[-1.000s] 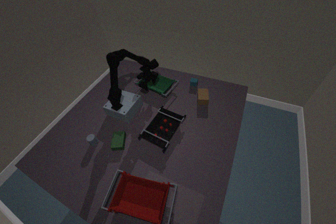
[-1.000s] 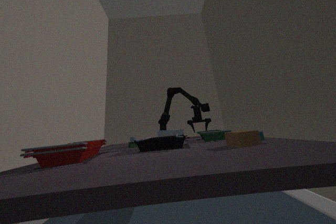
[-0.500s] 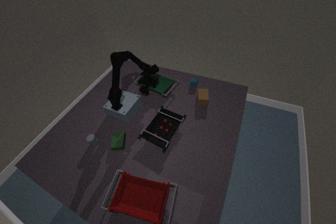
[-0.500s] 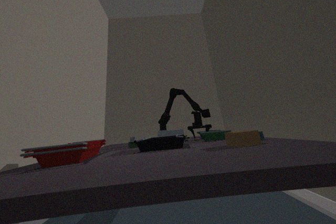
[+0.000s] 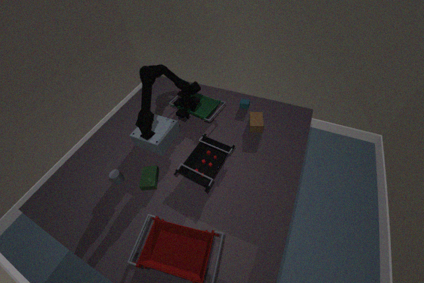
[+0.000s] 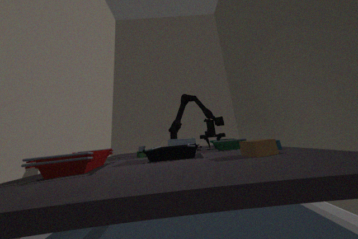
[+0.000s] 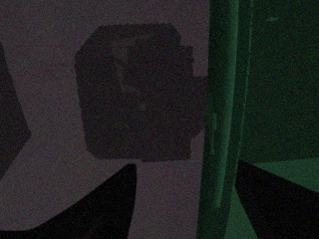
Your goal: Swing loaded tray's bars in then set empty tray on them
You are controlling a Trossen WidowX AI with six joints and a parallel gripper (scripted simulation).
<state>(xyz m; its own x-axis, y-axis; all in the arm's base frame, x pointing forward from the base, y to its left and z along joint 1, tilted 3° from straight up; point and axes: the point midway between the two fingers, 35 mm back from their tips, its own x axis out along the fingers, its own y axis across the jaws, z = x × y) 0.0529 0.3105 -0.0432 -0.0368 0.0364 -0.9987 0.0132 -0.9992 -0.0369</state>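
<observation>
My gripper tip is 9 cm to the right of the green tray and 3 cm below it. The rest, counted from my gripper tip: orange block 41 cm ahead, 15 cm to the left, 2 cm above; teal block 27 cm to the left, 27 cm ahead, 1 cm above; green block 48 cm to the right, 11 cm ahead, 1 cm above.
</observation>
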